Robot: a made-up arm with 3 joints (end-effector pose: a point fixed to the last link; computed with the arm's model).
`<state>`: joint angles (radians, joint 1 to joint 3).
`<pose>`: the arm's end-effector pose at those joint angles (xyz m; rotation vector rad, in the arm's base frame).
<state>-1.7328 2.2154 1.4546</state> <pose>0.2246 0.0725 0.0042 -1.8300 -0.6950 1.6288</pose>
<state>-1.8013 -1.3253 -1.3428</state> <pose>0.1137 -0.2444 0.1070 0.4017 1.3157 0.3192</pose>
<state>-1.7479 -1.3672 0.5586</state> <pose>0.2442 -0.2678 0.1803 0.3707 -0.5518 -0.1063</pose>
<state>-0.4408 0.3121 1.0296</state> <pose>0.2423 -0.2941 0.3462 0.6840 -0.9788 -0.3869</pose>
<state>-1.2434 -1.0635 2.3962</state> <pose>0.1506 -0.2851 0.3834 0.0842 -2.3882 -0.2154</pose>
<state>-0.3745 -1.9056 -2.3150</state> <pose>0.0695 0.0399 0.3739 -0.7426 1.7619 -1.6933</pose>
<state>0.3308 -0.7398 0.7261</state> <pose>0.2457 0.0909 0.4680 -1.0213 -0.6542 0.3880</pose>
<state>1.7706 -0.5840 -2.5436</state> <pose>0.0702 0.3344 0.1273 -0.7982 1.0750 -2.5895</pose>
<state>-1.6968 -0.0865 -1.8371</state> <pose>0.0826 -0.2440 0.0029 1.0965 1.3800 1.4357</pose>
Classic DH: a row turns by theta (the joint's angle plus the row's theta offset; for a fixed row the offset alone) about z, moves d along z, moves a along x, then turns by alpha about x. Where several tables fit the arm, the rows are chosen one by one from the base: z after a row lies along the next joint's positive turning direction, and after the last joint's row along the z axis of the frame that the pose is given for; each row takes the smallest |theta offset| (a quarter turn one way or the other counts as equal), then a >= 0, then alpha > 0; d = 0 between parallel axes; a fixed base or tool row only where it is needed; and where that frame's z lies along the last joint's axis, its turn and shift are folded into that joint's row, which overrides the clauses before.
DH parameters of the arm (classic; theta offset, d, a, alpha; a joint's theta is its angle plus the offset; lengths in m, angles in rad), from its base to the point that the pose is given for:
base (fixed): -1.5708 0.1627 0 1.5708
joint 1: 1.2372 0 0.1576 3.1416
joint 2: -0.3336 0.1575 0.1529 -1.5708
joint 3: -1.5708 0.0858 0.0647 -1.5708
tool (fixed): 0 -0.06 0 0

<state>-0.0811 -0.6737 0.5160</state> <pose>0.2434 -0.0606 0.4649 -0.5792 -0.5007 0.1528</pose>
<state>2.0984 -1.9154 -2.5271</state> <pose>0.0700 0.0838 -0.0393 0.7975 1.1713 2.5134</pose>
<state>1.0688 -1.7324 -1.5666</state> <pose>0.0978 0.2159 0.2253 -2.0406 0.3492 -2.0321</pose>
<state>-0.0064 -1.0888 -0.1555</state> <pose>0.2121 -0.0190 0.4263 -1.0801 0.1400 -0.0842</pose>
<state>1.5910 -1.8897 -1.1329</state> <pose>0.1306 0.2079 0.1178 2.3997 0.2613 1.5261</pose>
